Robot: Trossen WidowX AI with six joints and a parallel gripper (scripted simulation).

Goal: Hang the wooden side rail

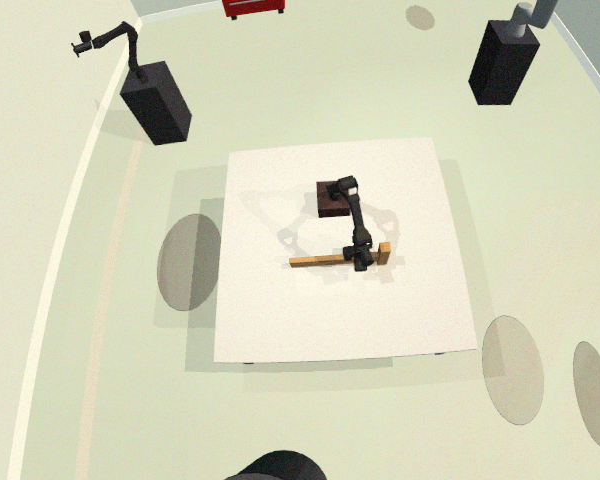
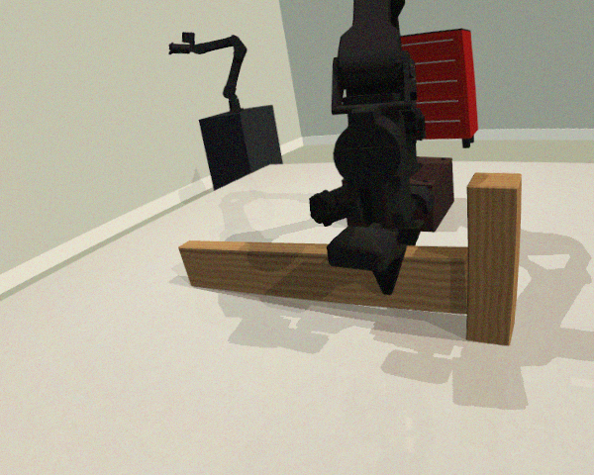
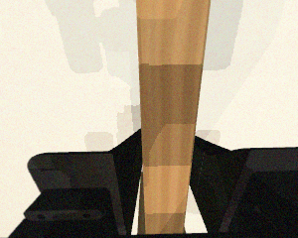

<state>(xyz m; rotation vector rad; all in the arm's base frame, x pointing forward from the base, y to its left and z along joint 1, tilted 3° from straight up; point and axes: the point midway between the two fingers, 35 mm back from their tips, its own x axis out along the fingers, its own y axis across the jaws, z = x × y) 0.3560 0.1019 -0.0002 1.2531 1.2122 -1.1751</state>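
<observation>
The headboard post lies 12 cm to the left of my gripper tip and 5 cm above it.
</observation>
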